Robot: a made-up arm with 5 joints.
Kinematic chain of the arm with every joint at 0, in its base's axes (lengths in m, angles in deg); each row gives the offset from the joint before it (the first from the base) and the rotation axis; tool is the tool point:
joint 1: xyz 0 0 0.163 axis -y
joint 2: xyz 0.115 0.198 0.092 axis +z
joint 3: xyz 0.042 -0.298 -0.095 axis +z
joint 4: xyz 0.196 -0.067 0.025 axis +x
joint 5: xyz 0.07 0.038 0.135 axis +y
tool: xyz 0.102 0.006 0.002
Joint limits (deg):
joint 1: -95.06..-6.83
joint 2: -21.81..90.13
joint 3: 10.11..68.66
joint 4: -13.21..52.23
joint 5: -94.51..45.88
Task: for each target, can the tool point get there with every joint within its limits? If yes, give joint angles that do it. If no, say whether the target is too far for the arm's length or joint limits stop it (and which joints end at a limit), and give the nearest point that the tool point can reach.
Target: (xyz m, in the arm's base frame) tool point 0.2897 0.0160 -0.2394
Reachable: yes | joints -73.91 -8.31 36.27 15.16 -0.63
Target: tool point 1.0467 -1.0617 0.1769
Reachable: no: too far | nearest point 0.4901 -0.3010 0.1695 | short by 0.943 m
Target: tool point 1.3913 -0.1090 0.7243
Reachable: no: too far | nearest point 0.7139 0.0495 0.2762 | short by 0.828 m
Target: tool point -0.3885 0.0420 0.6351
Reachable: no: joint limits stop it (at a limit: joint 1, joint 2, joint 3, joint 4) | nearest point 0.1081 0.3451 0.3586 | short by 0.644 m
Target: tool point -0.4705 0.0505 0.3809
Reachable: no: joint limits stop it (at a limit: joint 1, joint 2, joint 3, joint 4) | nearest point 0.0878 0.3610 0.3217 | short by 0.642 m
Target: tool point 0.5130 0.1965 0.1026
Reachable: yes | joints -34.63 22.32 34.08 -2.13 -56.98
